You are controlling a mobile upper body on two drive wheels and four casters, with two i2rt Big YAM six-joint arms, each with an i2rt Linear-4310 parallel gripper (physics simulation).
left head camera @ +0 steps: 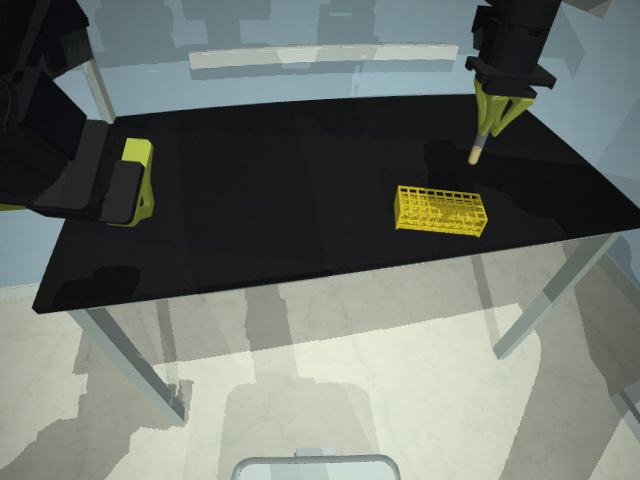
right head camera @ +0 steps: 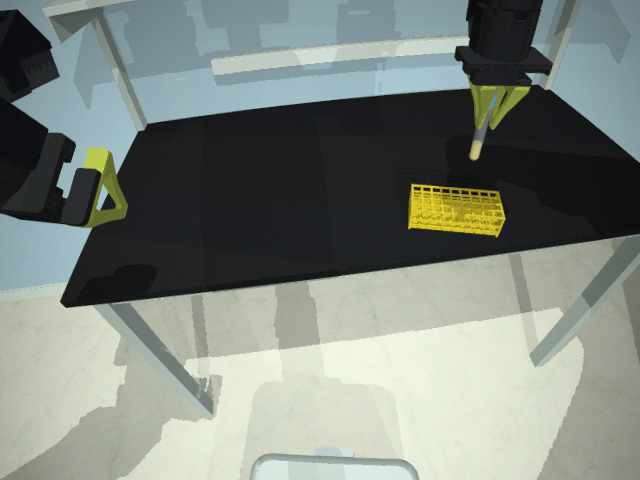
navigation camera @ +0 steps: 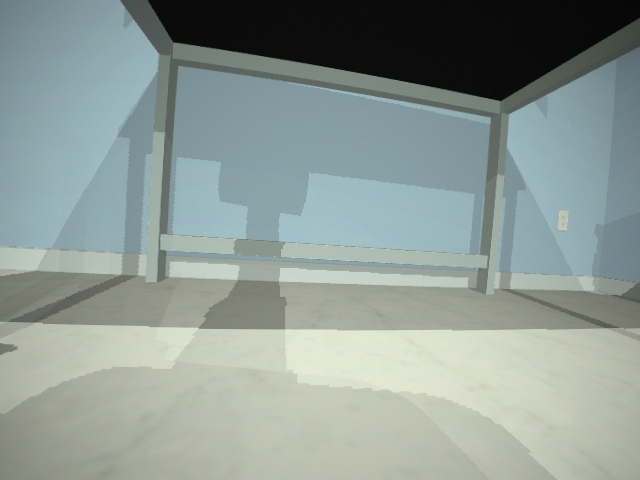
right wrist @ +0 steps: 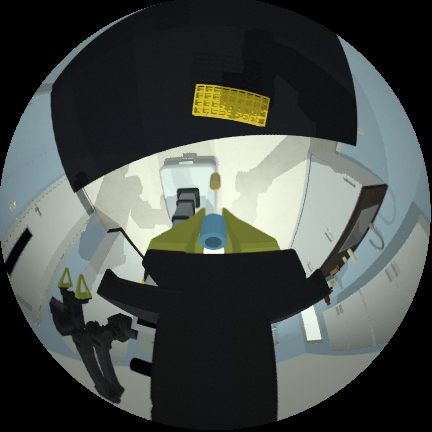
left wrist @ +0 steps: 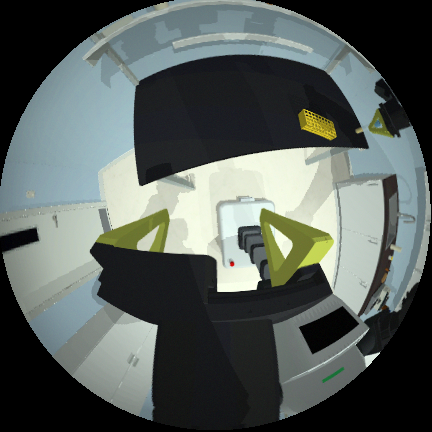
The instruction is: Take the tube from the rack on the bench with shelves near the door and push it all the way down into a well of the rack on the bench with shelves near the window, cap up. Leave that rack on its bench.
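Frame: origin at the left arm's base, x ahead, y left, z up, level; millimetres.
Seen in the pictures: left gripper, fingertip midpoint: point(left head camera: 102, 204) point(right head camera: 84, 207) point(right wrist: 72, 270) point(left wrist: 213, 213); right gripper, fingertip midpoint: point(left head camera: 486, 134) point(right head camera: 484, 127) point(right wrist: 213, 212) point(left wrist: 369, 129); left arm's base, link origin: point(right wrist: 116, 329).
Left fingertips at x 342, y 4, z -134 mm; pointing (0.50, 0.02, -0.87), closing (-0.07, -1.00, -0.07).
Pixels of each thing's top centre, then the offset from my left fingertips to it. Level surfaces: height alone.
- yellow rack, top centre: point(right head camera: 456, 200) point(left head camera: 441, 202) point(right wrist: 231, 102) point(left wrist: 320, 122) dx +356, dy -507, dz -305 mm
- black bench top, surface height: dz -362 mm
- tube, top centre: point(right wrist: 215, 239) point(right head camera: 491, 91) point(left head camera: 495, 100) dx +216, dy -460, dz +9 mm
A yellow rack point(left head camera: 454, 212) point(right head camera: 467, 214) point(left wrist: 302, 120) point(right wrist: 240, 100) with a grid of wells stands on the right part of the black bench top point(left head camera: 258, 206) point(right head camera: 258, 206) point(left wrist: 215, 110) point(right wrist: 125, 100). My right gripper point(left head camera: 488, 133) point(right head camera: 485, 126) is shut on the tube point(left head camera: 474, 153) point(right head camera: 475, 148) point(left wrist: 360, 130) point(right wrist: 213, 232). The blue cap is up and the tan lower end points down, a little slanted in the head views. The tube is in the air, apart from the rack, appearing above its right part in the head views. My left gripper point(left wrist: 213, 213) point(right wrist: 73, 270) is open and empty.
Pale shelf posts point(right head camera: 119, 77) point(left wrist: 120, 65) rise at the bench's back. Grey bench legs point(left head camera: 129, 361) point(right head camera: 155, 356) stand at the front. My white base point(left head camera: 315, 469) point(right head camera: 336, 469) is before the bench. In the left wrist view, a grey machine point(left wrist: 300, 360) with a dark screen is at the lower right.
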